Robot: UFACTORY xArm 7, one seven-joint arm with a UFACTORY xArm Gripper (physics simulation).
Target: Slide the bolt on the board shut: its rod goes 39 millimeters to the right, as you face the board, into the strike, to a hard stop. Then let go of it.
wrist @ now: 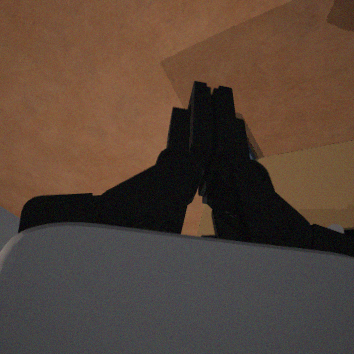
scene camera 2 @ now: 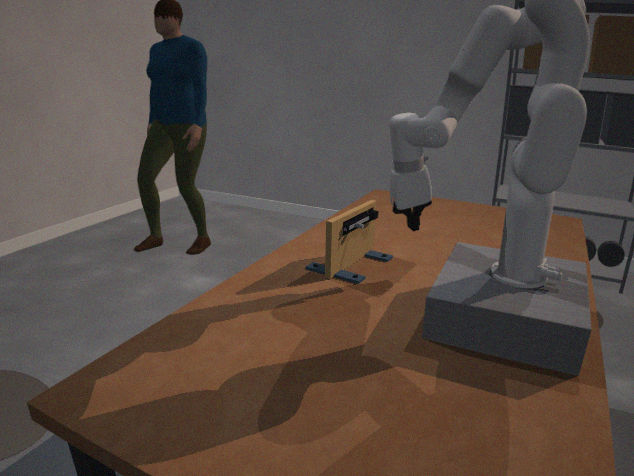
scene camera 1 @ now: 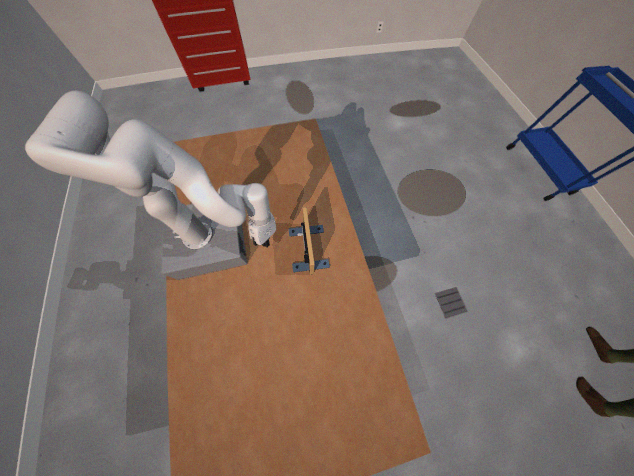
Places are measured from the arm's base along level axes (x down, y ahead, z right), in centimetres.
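Pixels of known places: gripper, fingertip midpoint: [wrist: 204, 110] [scene camera 2: 414, 228] [scene camera 1: 265, 244]; arm's base, origin of the base link: [scene camera 2: 518, 275] [scene camera 1: 198, 235].
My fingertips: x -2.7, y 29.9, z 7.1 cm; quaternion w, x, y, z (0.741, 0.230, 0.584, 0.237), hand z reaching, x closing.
For each thing: its top centre in the pictures, then the offset to it from my fingertips. "*": a spot on its surface instead. Level surfaces: height alone.
- upright yellow board, middle of its top: [wrist: 316, 296] [scene camera 2: 353, 209] [scene camera 1: 308, 234] dx -2.4, dy +17.8, dz -2.5 cm
- black bolt housing, middle of its top: [scene camera 2: 364, 215] [scene camera 1: 302, 240] dx -0.9, dy +15.3, dz -0.5 cm
- bolt's light grey knob, middle of its top: [wrist: 336, 245] [scene camera 2: 359, 223] [scene camera 1: 300, 233] dx +0.4, dy +14.4, dz -4.3 cm
- dark strike, surface spot: [scene camera 2: 375, 214] * dx +0.6, dy +15.6, dz +6.4 cm
- wooden table, its level: dx +13.8 cm
The upright yellow board [scene camera 1: 309, 249] [scene camera 2: 353, 248] [wrist: 310, 175] carries a black bolt housing [scene camera 2: 350, 223] with a pale rod near its top. The bolt's light grey knob [scene camera 1: 300, 234] [scene camera 2: 359, 225] [wrist: 336, 228] sticks out towards the robot; in the wrist view it is partly hidden by the gripper. The dark strike [scene camera 2: 375, 214] is at the far end of the board in the second scene view. Whether the rod touches the strike cannot be told. My gripper [scene camera 1: 263, 244] [scene camera 2: 414, 226] [wrist: 204, 110] is shut and empty, on the robot side of the board, apart from it and the knob.
Blue feet [scene camera 1: 311, 265] [scene camera 2: 350, 276] hold the board on the wooden table [scene camera 1: 286, 358] [scene camera 2: 230, 409]. The arm stands on a grey block [scene camera 1: 204, 258] [scene camera 2: 501, 327]. A red drawer cabinet [scene camera 1: 209, 46], a blue cart [scene camera 1: 558, 158] and a person [scene camera 2: 176, 81] are beyond the table.
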